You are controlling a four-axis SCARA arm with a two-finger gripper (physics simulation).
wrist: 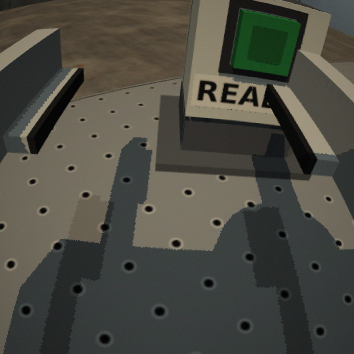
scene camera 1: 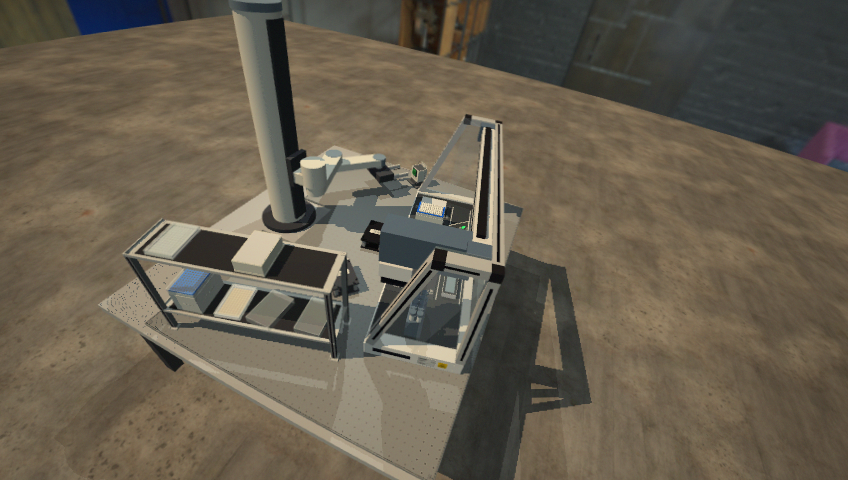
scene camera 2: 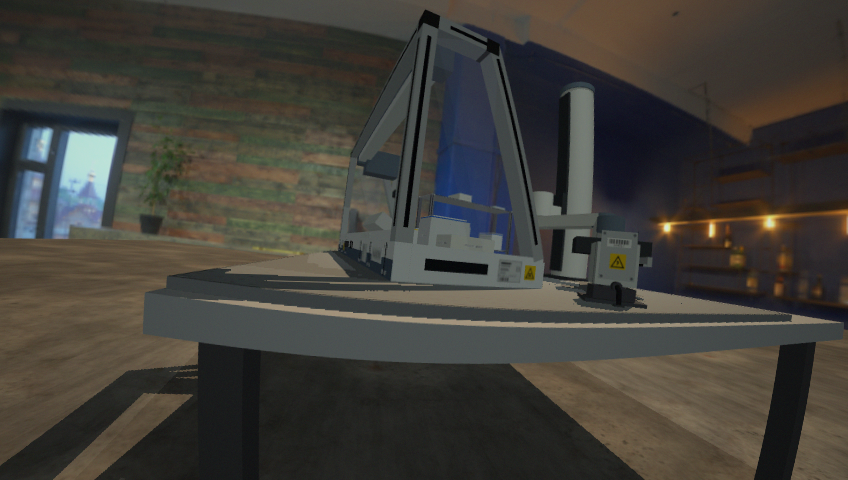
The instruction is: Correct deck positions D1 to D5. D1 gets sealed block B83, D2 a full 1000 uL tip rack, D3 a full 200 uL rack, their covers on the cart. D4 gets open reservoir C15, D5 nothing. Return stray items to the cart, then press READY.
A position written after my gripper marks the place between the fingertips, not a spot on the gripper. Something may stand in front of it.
Note:
My gripper [wrist: 177,56] carries nothing. I also see a box with green READY button [wrist: 229,59].

